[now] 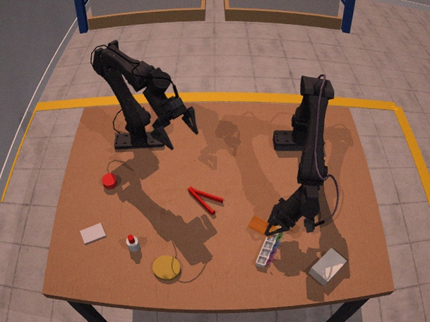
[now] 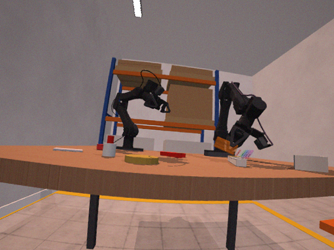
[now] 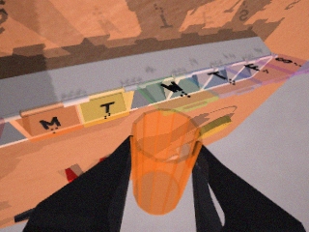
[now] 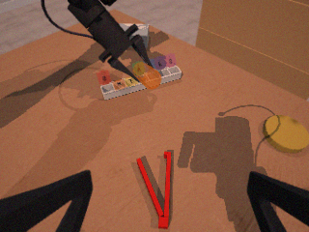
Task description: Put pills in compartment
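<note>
My left gripper is now 3 cm to the left of the orange vial, 1 cm below it and 1 cm past it. Also, from my left hand: white box: 20 cm to the left, 13 cm ahead, 4 cm below; yellow disc: 31 cm to the right, 12 cm ahead, 5 cm below; red-capped bottle: 42 cm to the right, 5 cm ahead, 2 cm below.
</note>
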